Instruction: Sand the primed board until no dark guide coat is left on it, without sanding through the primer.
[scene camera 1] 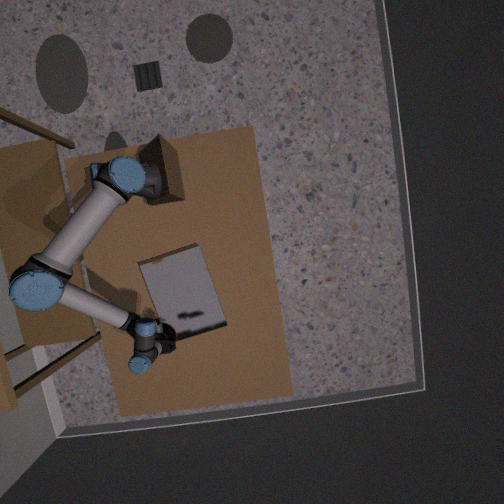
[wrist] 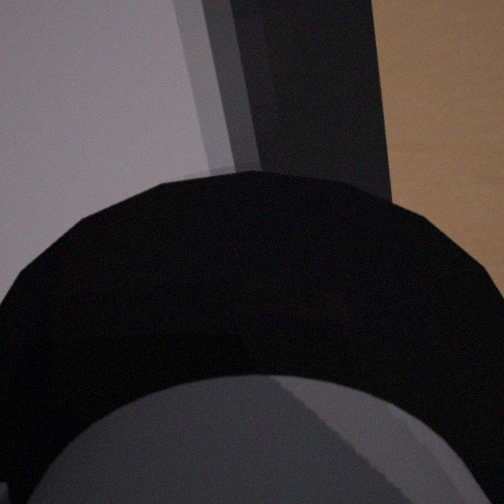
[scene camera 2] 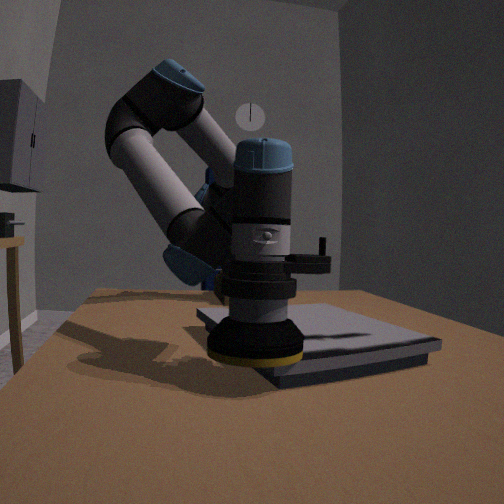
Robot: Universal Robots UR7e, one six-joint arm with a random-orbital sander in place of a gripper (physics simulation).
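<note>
The primed board [scene camera 1: 182, 291] lies flat on the brown table, mostly light grey. A dark guide-coat strip [scene camera 1: 202, 330] runs along its near edge, and a short dark streak [scene camera 1: 190, 315] lies just inside it. My sander [scene camera 1: 165, 339] sits over the board's near left corner. In the side view its black pad with a yellow rim [scene camera 2: 255, 345] rests on the board's corner [scene camera 2: 320, 332], part overhanging the table. The wrist view shows the black pad [wrist: 250, 280], light primer [wrist: 95, 100] at left and a dark band [wrist: 310, 95] beside it. The arm carries no gripper.
The brown table top [scene camera 1: 200, 280] carries the board. An open cardboard box [scene camera 1: 162, 167] stands by the arm's base. A wooden bench [scene camera 1: 30, 210] and grey cabinet stand at the left. A wall clock [scene camera 2: 249, 116] hangs behind.
</note>
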